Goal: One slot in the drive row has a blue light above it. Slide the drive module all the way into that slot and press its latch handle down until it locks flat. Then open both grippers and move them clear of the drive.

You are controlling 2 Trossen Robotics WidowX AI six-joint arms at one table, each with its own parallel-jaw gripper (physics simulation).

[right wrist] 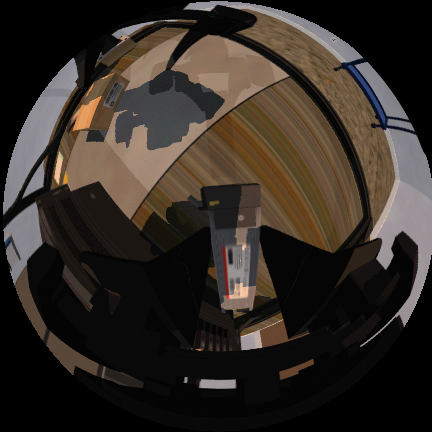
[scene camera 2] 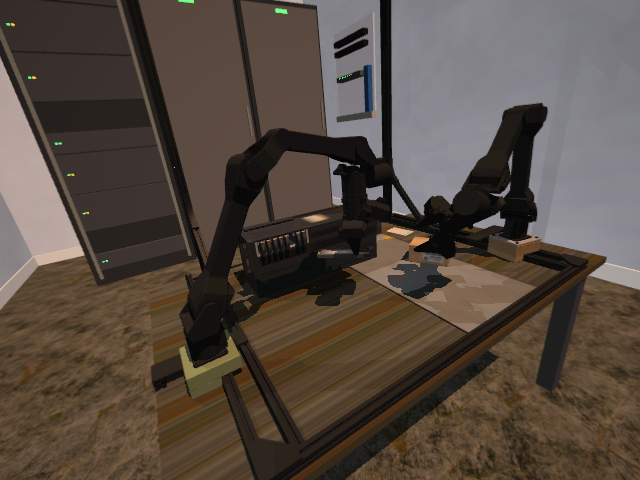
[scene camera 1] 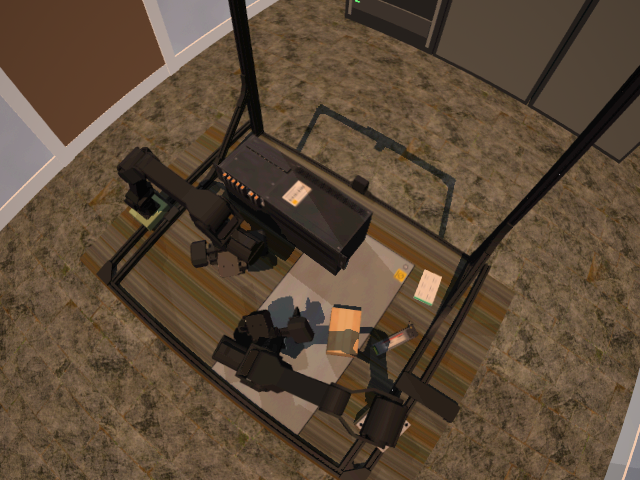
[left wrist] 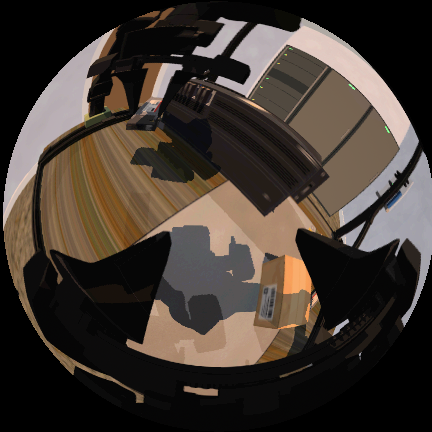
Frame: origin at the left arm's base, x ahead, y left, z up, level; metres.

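Where they show: left gripper, fingertip midpoint: (right wrist: 121,74) (scene camera 2: 414,238) (scene camera 1: 281,311) (left wrist: 235,236); right gripper, fingertip midpoint: (right wrist: 235,232) (scene camera 2: 357,251) (left wrist: 145,114); left arm's base, link origin: (scene camera 2: 514,236); right arm's base, link origin: (scene camera 2: 208,351) (scene camera 1: 147,207) (left wrist: 96,111).
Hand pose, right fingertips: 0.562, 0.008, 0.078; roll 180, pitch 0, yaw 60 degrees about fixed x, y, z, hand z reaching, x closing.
Note:
Each offset is from my right fingertips to the centre of the thing, as dx, dy, dz. "pt": to the spot under its first point. Level surfaces: height alone.
The drive module {+0.029, -0.021, -0.003} (scene camera 2: 333,253) (left wrist: 145,115) (right wrist: 239,270) is held above the table in front of the dark drive enclosure {+0.060, -0.242, -0.051} (scene camera 1: 320,219) (scene camera 2: 325,235) (left wrist: 250,145). Its dark end block, with a small piece sticking out sideways, points away from the drive row. My right gripper (right wrist: 235,232) is shut on the module's sides, fingers pointing down; it hides the module in scene camera 1. The drive row {+0.174, -0.215, -0.004} (scene camera 1: 240,187) (scene camera 2: 281,248) (left wrist: 197,95) is at the enclosure's left. No blue light can be made out. My left gripper (left wrist: 235,236) is open and empty above the grey mat {dz -0.137} (scene camera 1: 361,279).
A cardboard box {-0.313, -0.103, -0.107} (scene camera 1: 343,330) (left wrist: 282,292) (right wrist: 100,107) stands on the mat near the left gripper. A second module-like part {pt -0.425, -0.201, -0.130} (scene camera 1: 395,339) lies right of the box in scene camera 1. A white card {-0.385, -0.389, -0.138} (scene camera 1: 428,287) lies near the right edge. Frame rails (scene camera 1: 222,382) border the table.

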